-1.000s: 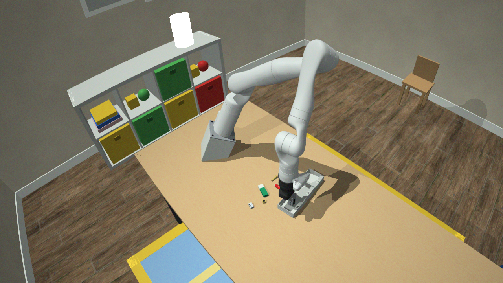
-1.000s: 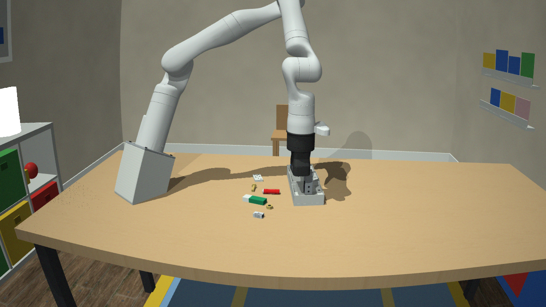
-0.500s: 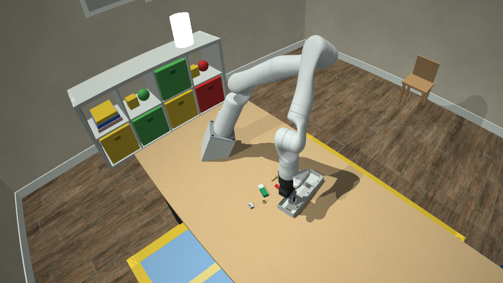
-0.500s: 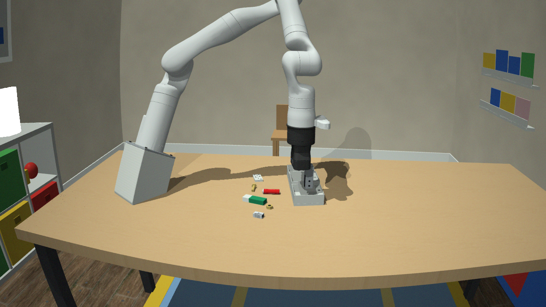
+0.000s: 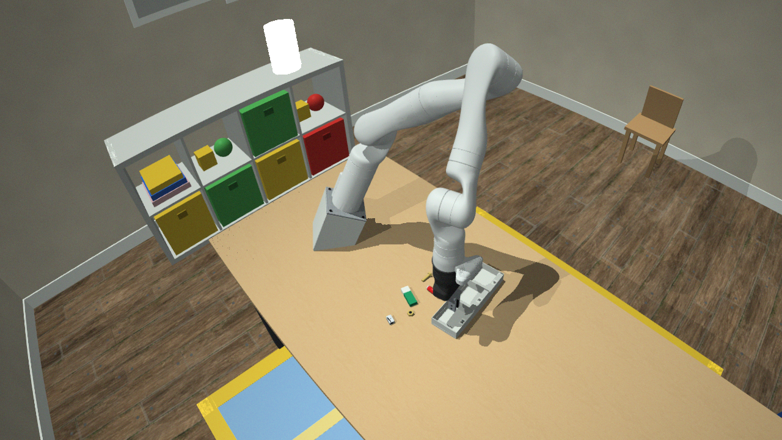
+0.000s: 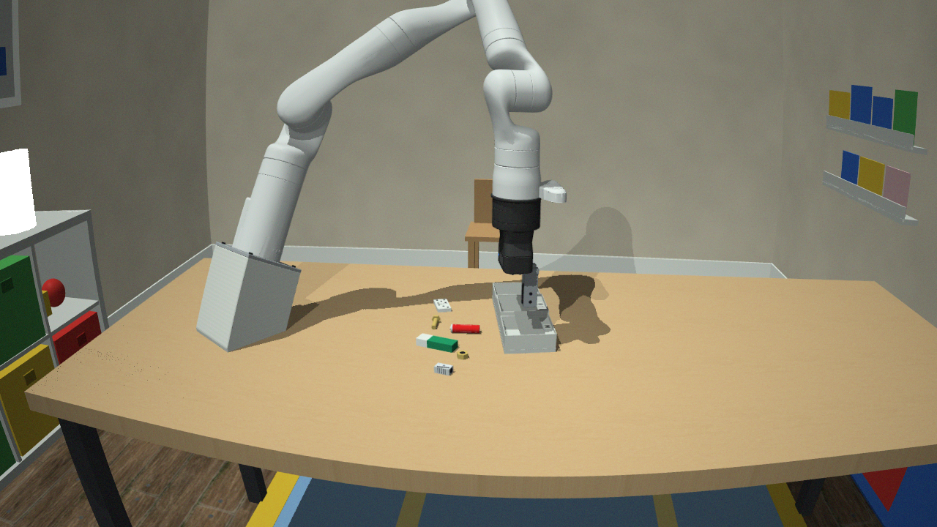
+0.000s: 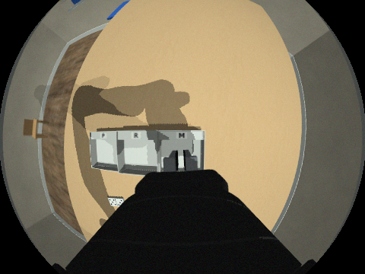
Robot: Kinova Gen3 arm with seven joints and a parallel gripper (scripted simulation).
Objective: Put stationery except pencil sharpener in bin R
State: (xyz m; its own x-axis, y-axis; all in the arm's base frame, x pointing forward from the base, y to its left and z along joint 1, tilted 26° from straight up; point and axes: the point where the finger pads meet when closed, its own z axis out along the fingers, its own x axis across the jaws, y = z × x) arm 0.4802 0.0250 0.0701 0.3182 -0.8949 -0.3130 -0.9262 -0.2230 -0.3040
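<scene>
The tray is 20 mm behind my hand, 80 mm to the left of it and 70 mm below it. The rest, counted from my hand: green eraser: 150 mm behind, 50 mm to the right, 80 mm below; then brass nut: 90 mm behind, 80 mm to the right, 80 mm below; then red cylinder: 110 mm behind, 20 mm to the left, 80 mm below.
</scene>
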